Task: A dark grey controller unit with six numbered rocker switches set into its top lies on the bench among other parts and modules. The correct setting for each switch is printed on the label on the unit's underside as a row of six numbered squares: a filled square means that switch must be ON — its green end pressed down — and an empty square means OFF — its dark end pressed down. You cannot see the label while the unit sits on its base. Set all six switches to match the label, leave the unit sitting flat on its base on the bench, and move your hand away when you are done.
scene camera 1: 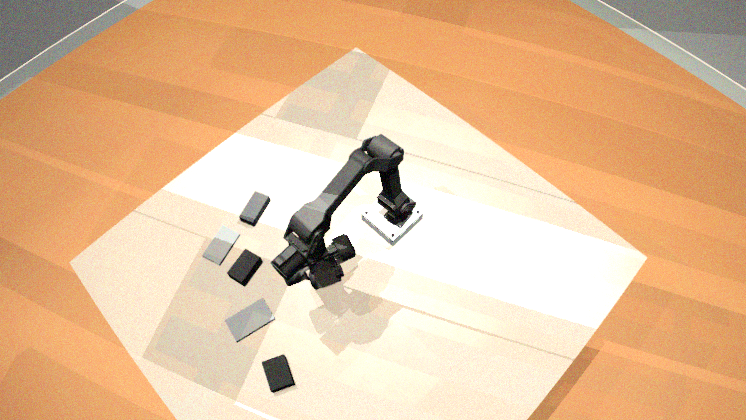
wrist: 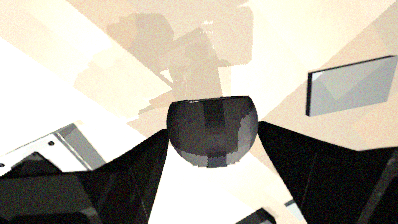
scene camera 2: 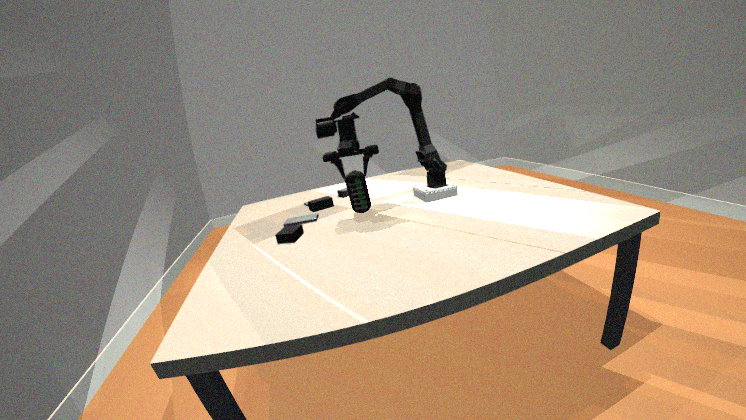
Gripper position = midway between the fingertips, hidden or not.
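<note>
I can see my gripper point(scene camera 1: 321, 272), and it appears as well in the wrist view point(wrist: 212, 130) and in scene camera 2 point(scene camera 2: 354, 177). There is a pale plate point(scene camera 1: 242, 324). I also see another pale plate point(scene camera 1: 223, 241).
</note>
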